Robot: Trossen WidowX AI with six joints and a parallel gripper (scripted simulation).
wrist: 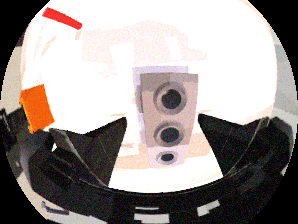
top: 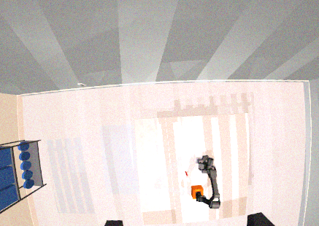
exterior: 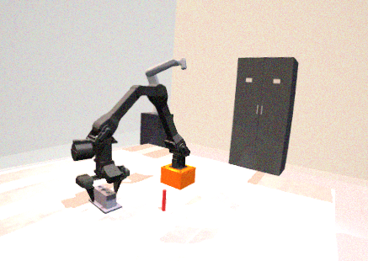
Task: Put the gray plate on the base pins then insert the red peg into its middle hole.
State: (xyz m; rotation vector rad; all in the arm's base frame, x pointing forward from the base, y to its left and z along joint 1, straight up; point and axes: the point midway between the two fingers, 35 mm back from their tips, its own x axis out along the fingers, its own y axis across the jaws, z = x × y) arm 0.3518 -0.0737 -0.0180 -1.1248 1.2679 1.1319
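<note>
My gripper tip is 2 cm below the gray plate. From my gripper tip the other things lie so: base: 2 cm below; then red peg: 18 cm to the left, 11 cm behind, 2 cm above.
</note>
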